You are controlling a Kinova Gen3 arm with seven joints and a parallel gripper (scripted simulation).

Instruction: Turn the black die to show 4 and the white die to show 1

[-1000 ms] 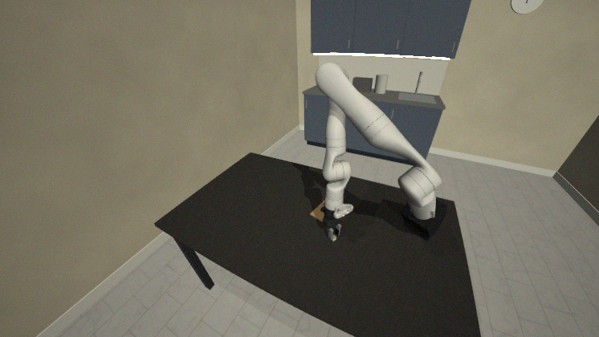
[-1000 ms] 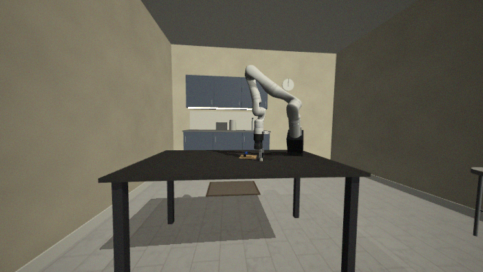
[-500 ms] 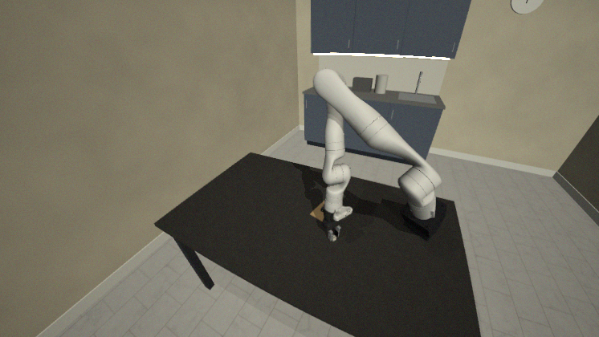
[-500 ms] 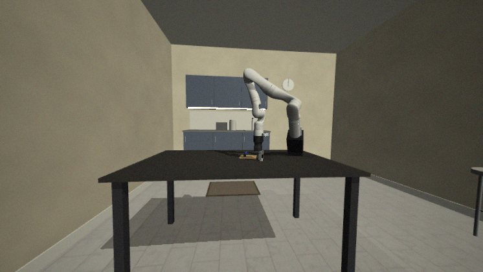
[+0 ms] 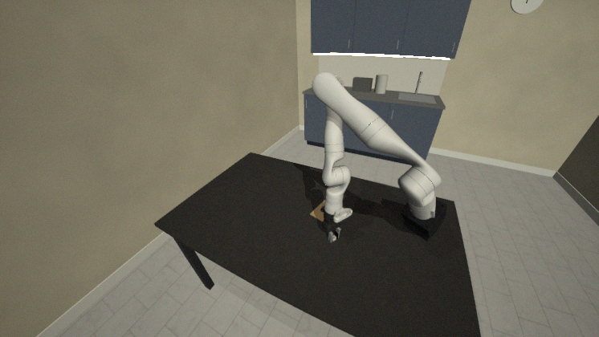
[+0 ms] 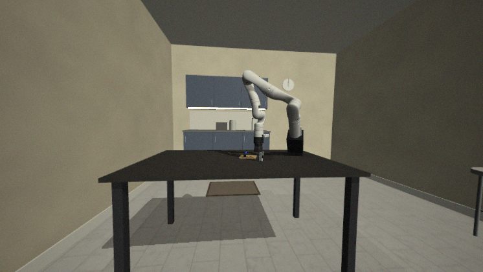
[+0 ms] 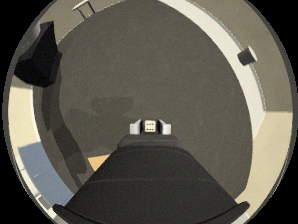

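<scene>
Right now my hand is 1 cm above the white die. Round my hand: tan mat 14 cm to the right, 10 cm ahead, 2 cm below; then black die 13 cm to the right, 13 cm ahead, 1 cm below; then blue die 28 cm to the right, 12 cm ahead, 1 cm below.
</scene>
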